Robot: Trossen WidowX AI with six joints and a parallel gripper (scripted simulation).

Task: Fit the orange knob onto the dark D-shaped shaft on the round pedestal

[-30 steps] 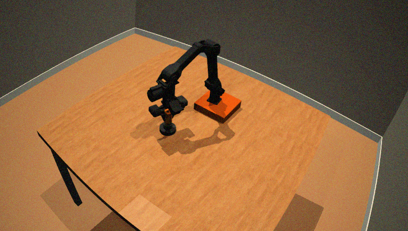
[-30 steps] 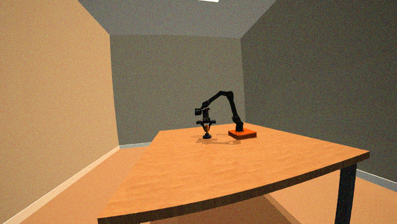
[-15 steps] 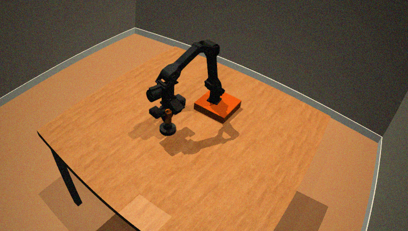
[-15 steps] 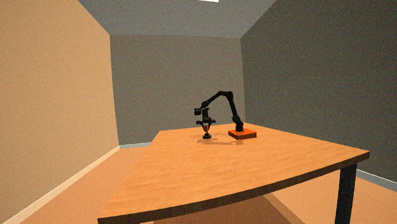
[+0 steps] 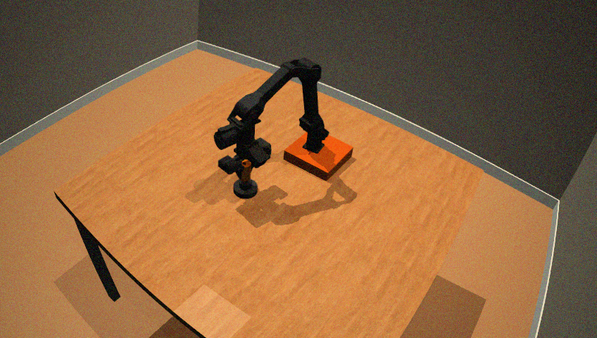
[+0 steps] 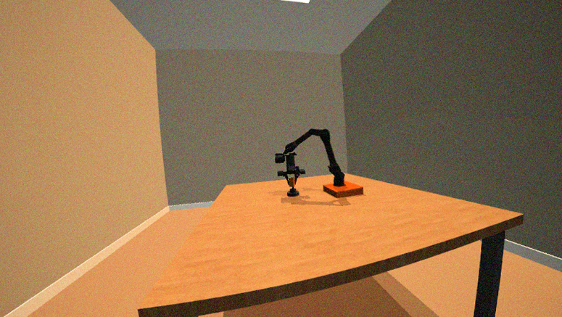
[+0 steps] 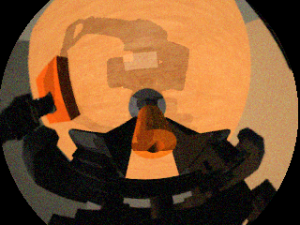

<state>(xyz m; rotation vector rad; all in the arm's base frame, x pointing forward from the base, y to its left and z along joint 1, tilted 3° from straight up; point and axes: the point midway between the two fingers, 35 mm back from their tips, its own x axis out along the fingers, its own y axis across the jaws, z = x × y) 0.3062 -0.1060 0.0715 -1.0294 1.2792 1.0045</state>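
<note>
The orange knob lies 2 cm above my gripper tip. From my gripper tip the other things lie so: round pedestal 4 cm below.
</note>
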